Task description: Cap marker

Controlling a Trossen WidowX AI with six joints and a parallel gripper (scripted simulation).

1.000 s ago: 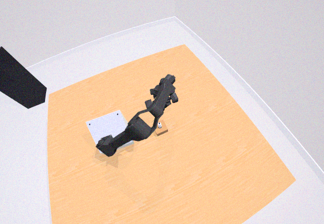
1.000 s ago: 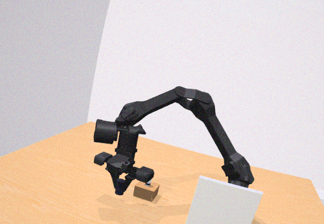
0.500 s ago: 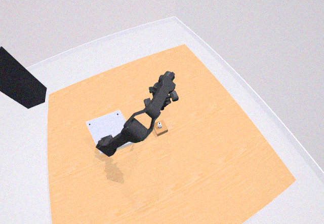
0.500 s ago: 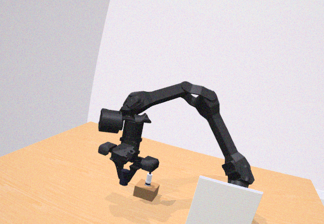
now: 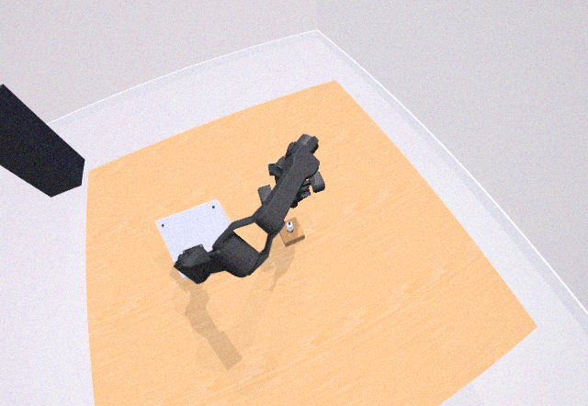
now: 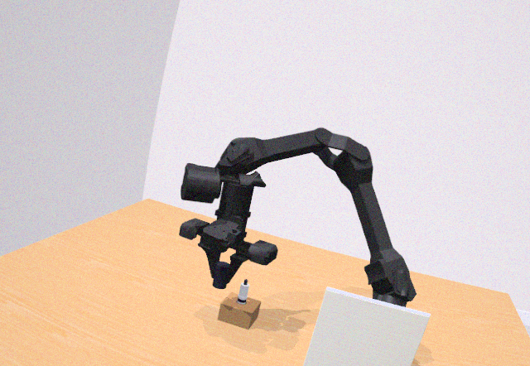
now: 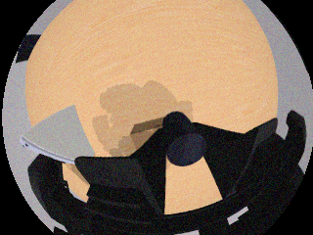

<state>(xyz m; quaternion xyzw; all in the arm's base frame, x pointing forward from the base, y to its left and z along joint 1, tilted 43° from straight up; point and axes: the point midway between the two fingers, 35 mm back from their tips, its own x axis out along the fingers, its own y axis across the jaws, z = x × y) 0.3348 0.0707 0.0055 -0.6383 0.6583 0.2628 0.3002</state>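
Now: the brown holder block 8 cm below my gripper tip, 6 cm to the right of it and 4 cm behind it. The rest, counted from my gripper tip: dark marker cap: 1 cm above.
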